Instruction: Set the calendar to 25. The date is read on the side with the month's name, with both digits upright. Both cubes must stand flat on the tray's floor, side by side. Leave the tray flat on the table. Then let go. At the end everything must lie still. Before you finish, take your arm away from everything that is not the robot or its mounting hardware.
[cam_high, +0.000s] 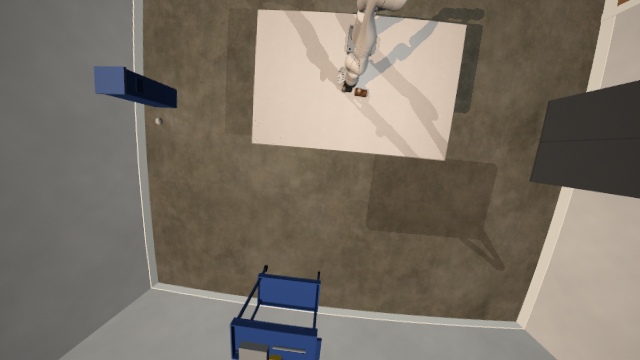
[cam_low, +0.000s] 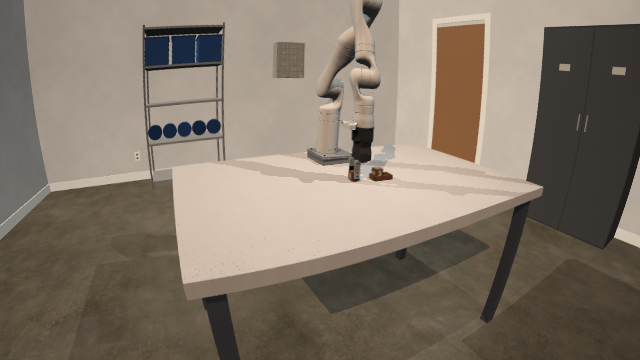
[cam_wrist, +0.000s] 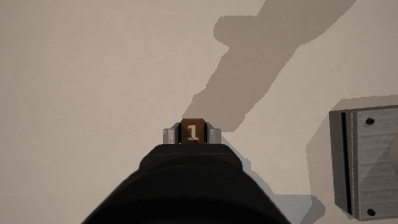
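My gripper is now 2 cm short of the brown cube, 9 cm to the right of it and 1 cm above it. The rest, counted from my hand: tray 3 cm ahead, 11 cm to the left, 2 cm below.
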